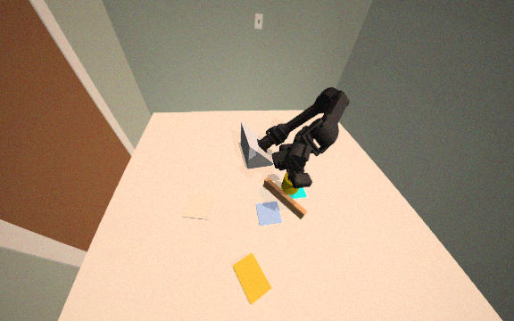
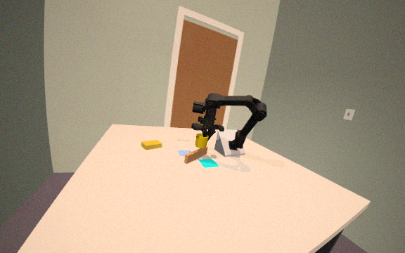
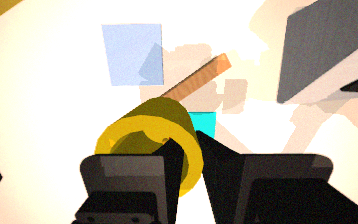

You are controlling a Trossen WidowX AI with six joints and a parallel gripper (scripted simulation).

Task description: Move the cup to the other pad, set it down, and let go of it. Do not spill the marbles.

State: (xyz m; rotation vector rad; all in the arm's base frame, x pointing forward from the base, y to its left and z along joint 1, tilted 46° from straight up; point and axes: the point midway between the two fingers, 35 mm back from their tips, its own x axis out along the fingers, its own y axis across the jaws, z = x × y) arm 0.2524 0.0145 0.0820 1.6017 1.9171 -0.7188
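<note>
Right now my gripper tip is 10 mm past the cyan pad, 60 mm to the right of it and 120 mm above it. Also, from my gripper tip: cream pad: 40 mm ahead, 360 mm to the right, 110 mm below; then light blue pad: 90 mm ahead, 80 mm to the right, 120 mm below; then wooden block: 40 mm ahead, 10 mm to the right, 100 mm below.
</note>
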